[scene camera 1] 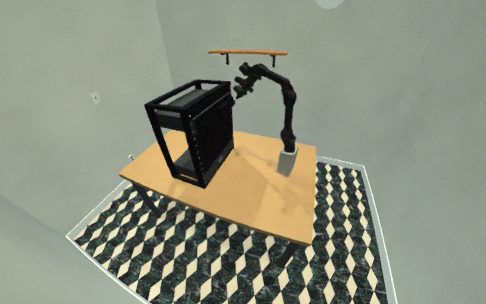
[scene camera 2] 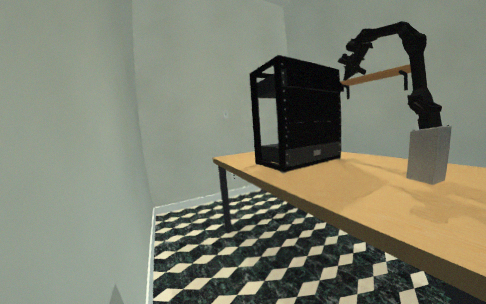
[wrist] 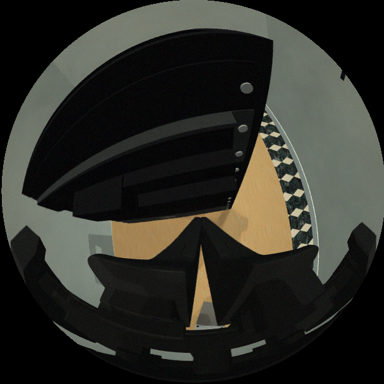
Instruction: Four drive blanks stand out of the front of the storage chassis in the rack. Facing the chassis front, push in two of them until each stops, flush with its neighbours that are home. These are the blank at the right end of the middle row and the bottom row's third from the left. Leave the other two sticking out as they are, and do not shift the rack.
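Places are measured from the arm's base along level axes (x right, y ahead, z up), in millimetres.
Pixels of known places: gripper, fingertip midpoint: (scene camera 1: 236, 98) (scene camera 2: 344, 80); arm's base at its link origin: (scene camera 1: 290, 150) (scene camera 2: 431, 128).
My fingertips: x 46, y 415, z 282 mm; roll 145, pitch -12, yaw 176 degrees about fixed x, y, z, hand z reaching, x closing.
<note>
Ahead of a thing's pixels: the offset from my fingertips to its top centre. "spot": to the spot under its first point. Level surfaces: height alone.
The black rack {dx -193, dy +202, dz +96 mm} (scene camera 1: 194, 150) (scene camera 2: 281, 120) (wrist: 253, 90) stands upright on the table, holding the dark storage chassis {spot: dx -204, dy +60, dz -93 mm} (scene camera 1: 214, 122) (scene camera 2: 312, 107). In the wrist view, a dark block (wrist: 97, 197) stands out from the front at the left; its row and column cannot be told. Dark-on-dark shading hides the other blanks' outlines. My gripper (scene camera 1: 237, 98) (scene camera 2: 344, 79) (wrist: 199, 222) is shut and empty. Its tips point downward, close in front of the rack's upper front, near the right end as one faces it. Contact with any blank cannot be made out.
The wooden table {dz -491 mm} (scene camera 1: 260, 200) (scene camera 2: 365, 200) (wrist: 265, 200) bears the rack and the arm's grey base block (scene camera 1: 287, 162) (scene camera 2: 428, 155). A wooden wall shelf (scene camera 1: 247, 52) (scene camera 2: 377, 76) on black brackets is behind the arm. Round screw heads (wrist: 246, 88) run down the rack's post.
</note>
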